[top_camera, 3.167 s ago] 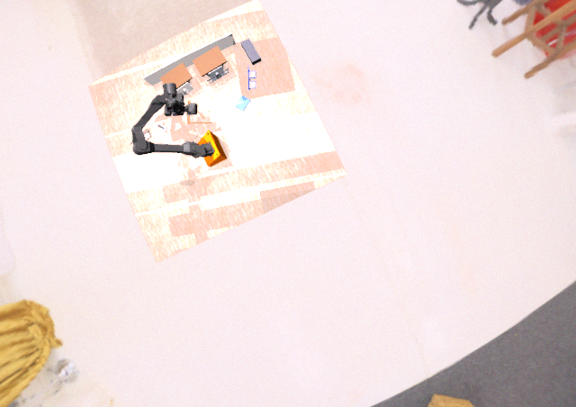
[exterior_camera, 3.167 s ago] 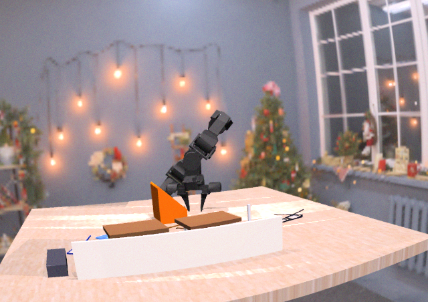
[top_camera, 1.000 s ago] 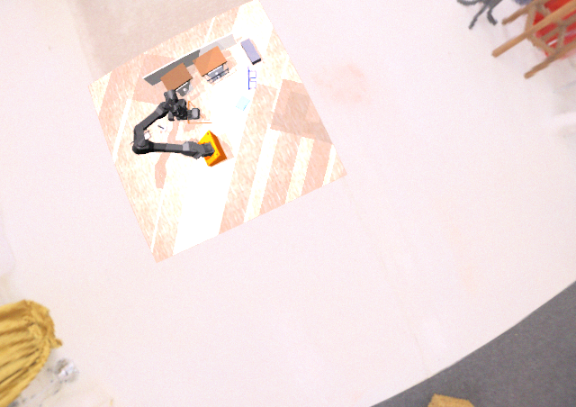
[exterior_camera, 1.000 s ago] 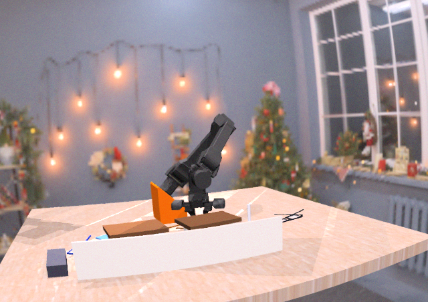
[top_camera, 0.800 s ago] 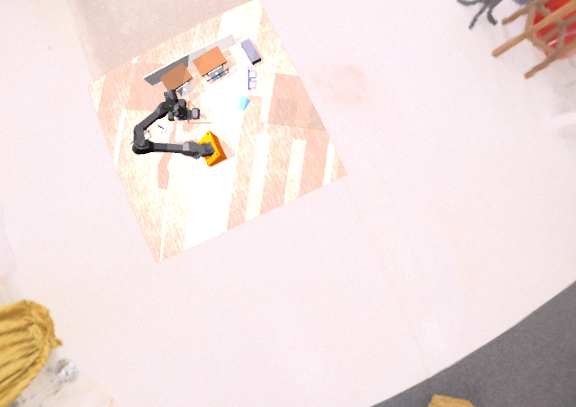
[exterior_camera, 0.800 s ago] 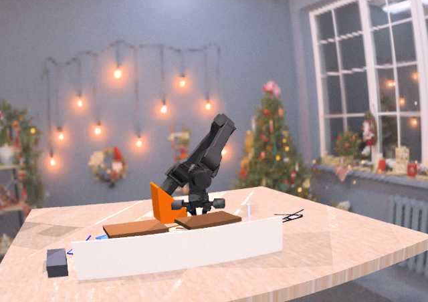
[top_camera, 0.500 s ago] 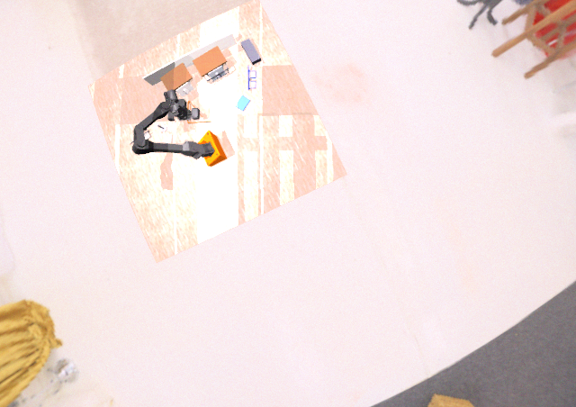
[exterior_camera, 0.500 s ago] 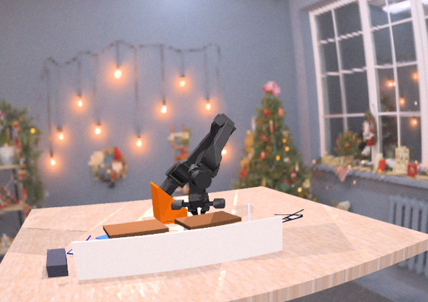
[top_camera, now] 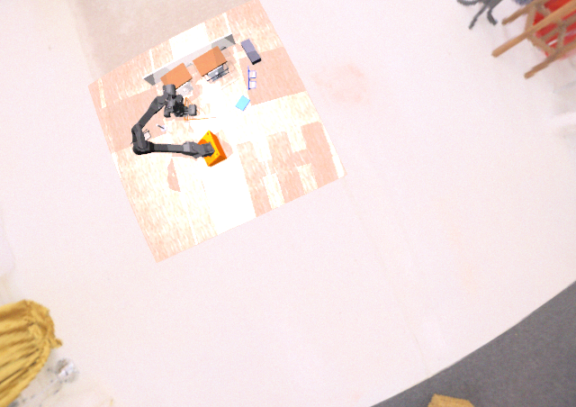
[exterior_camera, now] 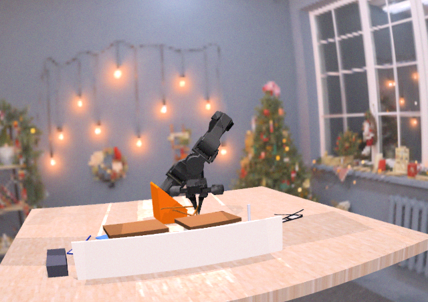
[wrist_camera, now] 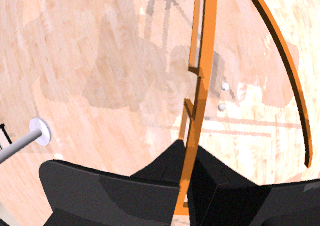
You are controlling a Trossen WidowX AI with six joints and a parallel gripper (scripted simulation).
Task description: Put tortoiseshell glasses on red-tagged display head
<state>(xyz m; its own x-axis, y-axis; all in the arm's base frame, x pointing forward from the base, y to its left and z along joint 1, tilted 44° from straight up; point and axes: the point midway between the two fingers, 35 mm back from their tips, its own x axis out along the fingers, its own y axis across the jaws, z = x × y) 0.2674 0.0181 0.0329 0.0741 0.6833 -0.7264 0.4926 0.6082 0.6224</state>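
My gripper tip is 18 cm to the right of the disc, 4 cm short of it and 4 cm above it. Round my gripper tip: white panel 32 cm ahead, 18 cm to the right, 1 cm below; display head 28 cm to the right, 18 cm ahead, 1 cm below; blue square 32 cm to the right, 9 cm behind, 7 cm below.
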